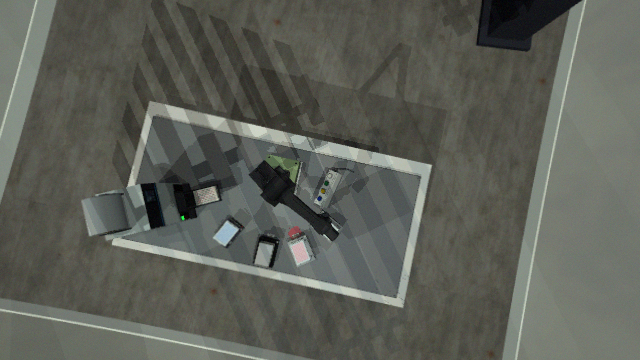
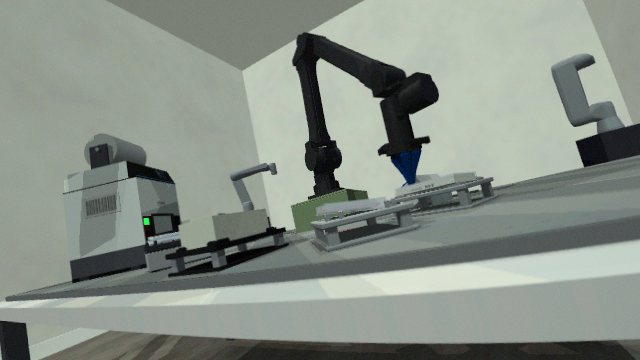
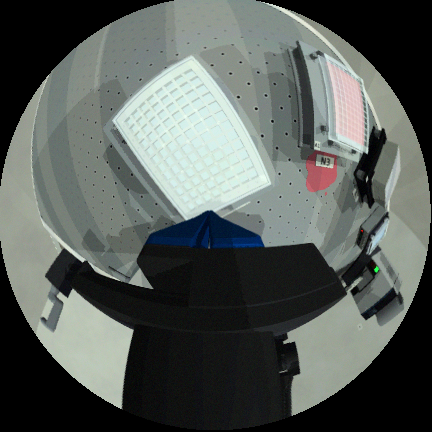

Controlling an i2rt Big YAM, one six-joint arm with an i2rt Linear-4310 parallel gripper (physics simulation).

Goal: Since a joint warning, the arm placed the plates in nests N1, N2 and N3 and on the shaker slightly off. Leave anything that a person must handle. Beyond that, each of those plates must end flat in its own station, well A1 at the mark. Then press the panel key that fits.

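My gripper (image 2: 411,184) (image 3: 209,216) is shut and empty, its blue tips at the near short edge of a pale many-welled plate (image 2: 422,187) (image 3: 192,137); whether they touch it is unclear. This plate's nest label is hidden. A pink-filled plate (image 1: 300,251) (image 2: 350,206) (image 3: 348,106) lies on the N3 nest; a red spill (image 1: 294,231) (image 3: 320,176) is on the table by its label. A tall pale plate or block (image 1: 265,253) (image 2: 240,225) (image 3: 390,170) sits on a black nest. A blue-topped plate (image 1: 227,233) (image 3: 378,237) lies on a small station. The key panel (image 1: 324,195) has white, green, yellow and blue keys.
A large grey machine (image 1: 137,207) (image 2: 107,215) (image 3: 380,292) with a green light stands at the table's left end. A many-welled plate (image 1: 206,195) lies on its tray. The arm's green base (image 1: 283,164) (image 2: 330,204) is at the rear. Small grey arms show in the background.
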